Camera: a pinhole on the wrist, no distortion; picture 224 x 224 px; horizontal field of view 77.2 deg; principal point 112.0 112.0 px. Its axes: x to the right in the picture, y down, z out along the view. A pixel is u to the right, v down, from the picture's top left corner.
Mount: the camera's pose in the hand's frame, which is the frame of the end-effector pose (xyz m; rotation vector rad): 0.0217 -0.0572 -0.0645 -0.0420 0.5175 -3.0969
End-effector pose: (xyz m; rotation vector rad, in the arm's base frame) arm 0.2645 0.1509 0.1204 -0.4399 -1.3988 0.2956
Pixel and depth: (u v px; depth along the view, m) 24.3 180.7 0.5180
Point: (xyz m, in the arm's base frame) -0.0362 -0.0561 0.6877
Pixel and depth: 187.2 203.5 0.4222
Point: -0.0393 -0.3092 0.1895
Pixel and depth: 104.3 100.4 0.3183
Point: 0.0230 0.0824 0.2525
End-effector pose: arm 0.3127 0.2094 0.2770 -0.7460 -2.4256 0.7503
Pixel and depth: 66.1 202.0 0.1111
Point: 0.2024 0.1290 0.3823
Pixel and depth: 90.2 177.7 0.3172
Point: 0.0407 -0.0177 0.3512
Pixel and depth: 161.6 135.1 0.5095
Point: 0.0811 -0.2326 0.1368
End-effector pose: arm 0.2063 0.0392 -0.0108 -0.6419 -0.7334 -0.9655
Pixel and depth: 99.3 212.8 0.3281
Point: -0.1595 -0.0269 0.1968
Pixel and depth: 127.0 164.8 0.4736
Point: -0.2233 0.1336 0.2298
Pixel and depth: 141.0 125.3 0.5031
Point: -0.1602 0.2621 0.2136
